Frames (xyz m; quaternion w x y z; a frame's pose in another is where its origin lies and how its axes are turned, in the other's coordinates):
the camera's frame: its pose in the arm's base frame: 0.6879 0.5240 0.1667 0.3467 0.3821 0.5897 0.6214
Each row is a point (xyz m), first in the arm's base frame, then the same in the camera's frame.
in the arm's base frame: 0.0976 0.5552 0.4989
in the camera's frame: 0.3255 0.3178 -0.5029
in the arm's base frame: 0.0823 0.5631 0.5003
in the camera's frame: 0.3397 0.3184 -0.5127
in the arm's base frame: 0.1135 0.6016 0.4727
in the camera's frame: 0.3572 0.2890 -0.4674
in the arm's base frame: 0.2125 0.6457 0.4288
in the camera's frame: 0.3469 0.2443 -0.3599
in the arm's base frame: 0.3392 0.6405 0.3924
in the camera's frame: 0.2806 0.2108 -0.2508
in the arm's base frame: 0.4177 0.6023 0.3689
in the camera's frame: 0.2087 0.1914 -0.1996
